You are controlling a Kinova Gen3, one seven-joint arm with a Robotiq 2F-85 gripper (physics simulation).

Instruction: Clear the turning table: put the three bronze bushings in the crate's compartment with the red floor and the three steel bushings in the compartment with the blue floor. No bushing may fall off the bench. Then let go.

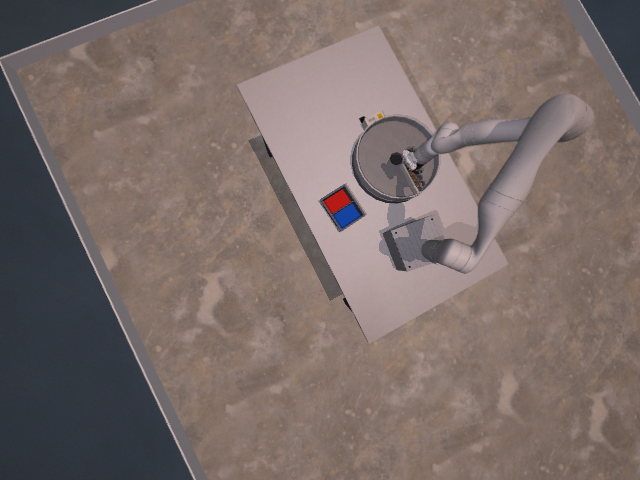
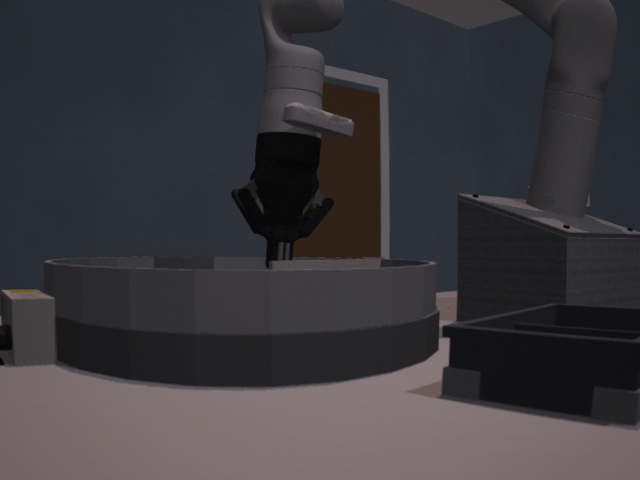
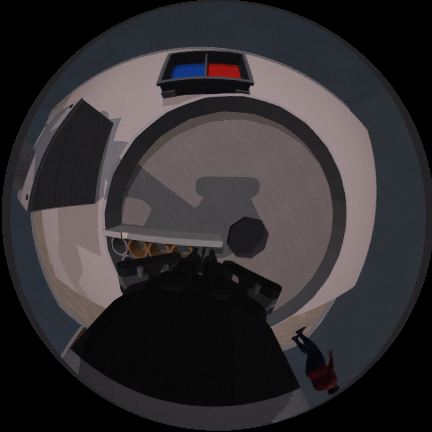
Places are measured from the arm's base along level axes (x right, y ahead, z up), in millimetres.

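Pixels of known places: gripper, fingertip midpoint: (image 1: 406,167) (image 3: 203,251); arm's base, link origin: (image 1: 432,250) (image 2: 554,209).
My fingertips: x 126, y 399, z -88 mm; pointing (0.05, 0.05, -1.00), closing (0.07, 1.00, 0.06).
Observation:
Ahead of a thing's pixels: the offset from my fingertips to its top centre. "spot": to the spot under its first point. Level surfaces: height alone.
My gripper (image 2: 279,255) (image 3: 203,251) is shut and holds nothing. Its fingertips are low inside the walled turning table (image 1: 379,138) (image 2: 232,302) (image 3: 285,160), beside the inner end of the pale straight bar @[spot: dx -22, dy -52, dz +10 mm] (image 2: 325,265) (image 3: 165,237) and near the dark hub @[dx -19, dy +64, dz -9 mm] (image 1: 396,158) (image 3: 247,237). Three bronze bushings @[dx +2, dy -92, dz +8 mm] (image 3: 132,247) stand in a row along the bar's near side, the innermost close to my fingers. A steel bushing @[dx +3, dy -124, dz +8 mm] (image 3: 113,246) is at the row's outer end. The other steel bushings are mostly hidden by my gripper. The crate @[dx -374, dy -39, dz -20 mm] (image 2: 522,366) (image 3: 205,85) has red @[spot: dx -372, dy +11, dz -65 mm] (image 1: 337,200) and blue @[spot: dx -361, dy -80, dz -64 mm] (image 1: 347,215) floors; no bushing shows on them.
The crate stands on the bench @[dz -70 mm] (image 1: 305,103) outside the turntable wall. A box-shaped arm base (image 1: 408,253) (image 2: 511,258) (image 3: 75,160) stands beside the turntable. A small white box with a yellow top patch @[spot: dx -28, dy +299, dz -12 mm] (image 1: 373,118) (image 2: 32,328) is close to the wall. A person in red (image 3: 320,370) stands beyond the bench.

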